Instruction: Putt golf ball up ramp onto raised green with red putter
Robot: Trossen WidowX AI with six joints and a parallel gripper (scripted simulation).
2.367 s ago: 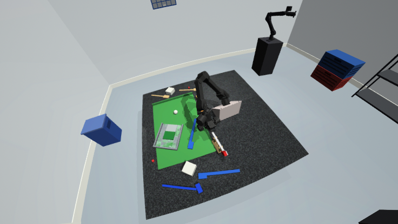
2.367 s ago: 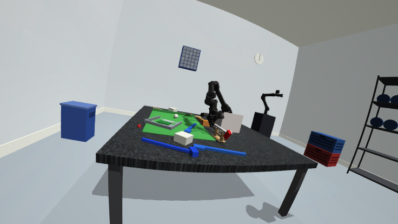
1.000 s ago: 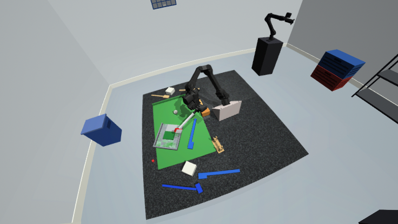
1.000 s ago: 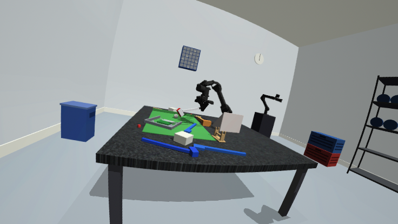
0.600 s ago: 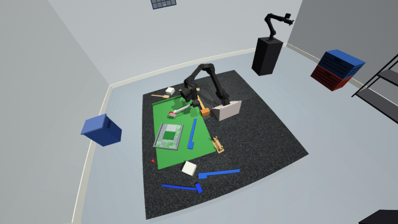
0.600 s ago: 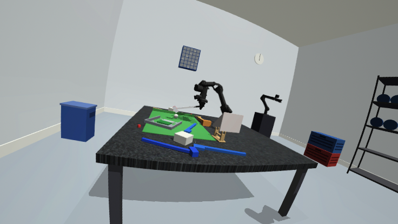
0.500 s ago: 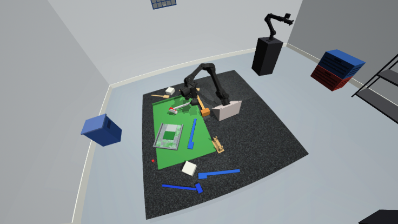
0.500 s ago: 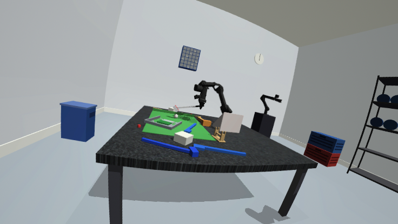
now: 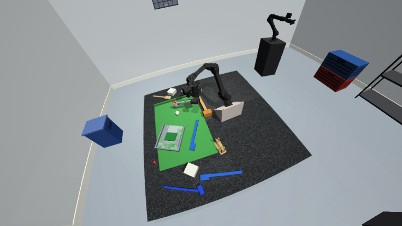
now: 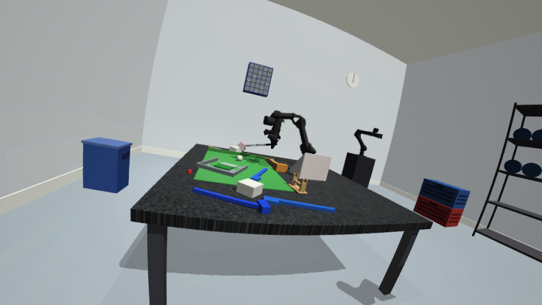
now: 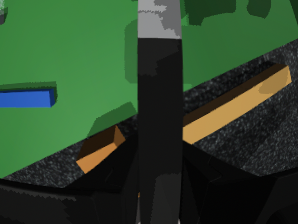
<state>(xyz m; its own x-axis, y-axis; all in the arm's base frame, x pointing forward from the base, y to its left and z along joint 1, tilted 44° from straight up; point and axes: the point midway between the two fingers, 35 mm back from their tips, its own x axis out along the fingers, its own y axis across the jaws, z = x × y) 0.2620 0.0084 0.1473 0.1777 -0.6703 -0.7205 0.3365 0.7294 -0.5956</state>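
Right now my gripper tip is 11 cm short of the red putter and 4 cm to the left of it. Also, from my gripper tip: white golf ball 21 cm ahead, 2 cm to the right, 11 cm below; then wooden stand 10 cm behind, 42 cm to the left, 10 cm below.
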